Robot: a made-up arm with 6 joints. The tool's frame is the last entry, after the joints.
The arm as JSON. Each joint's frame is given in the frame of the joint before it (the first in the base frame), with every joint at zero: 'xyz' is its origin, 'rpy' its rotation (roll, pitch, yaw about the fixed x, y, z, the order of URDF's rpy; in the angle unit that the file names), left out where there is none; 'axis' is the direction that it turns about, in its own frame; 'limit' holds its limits. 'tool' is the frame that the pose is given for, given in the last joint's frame.
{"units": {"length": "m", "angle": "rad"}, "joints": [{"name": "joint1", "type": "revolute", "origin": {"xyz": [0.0, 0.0, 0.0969]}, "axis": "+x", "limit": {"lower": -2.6, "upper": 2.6}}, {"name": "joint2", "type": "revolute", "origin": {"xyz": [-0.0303, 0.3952, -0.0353]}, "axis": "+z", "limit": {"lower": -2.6, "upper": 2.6}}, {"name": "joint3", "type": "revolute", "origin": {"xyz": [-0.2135, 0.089, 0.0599]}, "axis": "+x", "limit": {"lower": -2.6, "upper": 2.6}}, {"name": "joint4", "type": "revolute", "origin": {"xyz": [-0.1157, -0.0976, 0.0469]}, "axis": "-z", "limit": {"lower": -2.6, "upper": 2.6}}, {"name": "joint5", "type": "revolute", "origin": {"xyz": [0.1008, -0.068, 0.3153]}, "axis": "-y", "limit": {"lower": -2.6, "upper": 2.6}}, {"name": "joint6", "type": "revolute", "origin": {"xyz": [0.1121, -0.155, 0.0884]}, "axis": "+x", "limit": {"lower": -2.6, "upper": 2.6}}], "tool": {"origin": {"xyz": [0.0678, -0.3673, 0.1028]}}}
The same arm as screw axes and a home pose.
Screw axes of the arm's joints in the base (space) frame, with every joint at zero. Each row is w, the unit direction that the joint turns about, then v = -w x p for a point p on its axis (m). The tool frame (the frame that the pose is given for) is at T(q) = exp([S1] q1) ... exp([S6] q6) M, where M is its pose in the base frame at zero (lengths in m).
S1: w 1 0 0 v 0 0.0969 0
S2: w 0 0 1 v 0.3952 0.0303 0
S3: w 1 0 0 v 0 0.1215 -0.4842
S4: w 0 0 -1 v -0.3866 -0.3595 0
S5: w 0 -1 0 v 0.4837 0 0.2587
S6: w 1 0 0 v 0 0.5721 -0.1636
M: xyz -0.0788 -0.2037 0.6749 (m) rpy 0 0 0 (deg, as in URDF)
Joint limits (deg, base to tool): -148.97..148.97 -148.97..148.97 -148.97..148.97 -148.97..148.97 -148.97..148.97 -148.97..148.97

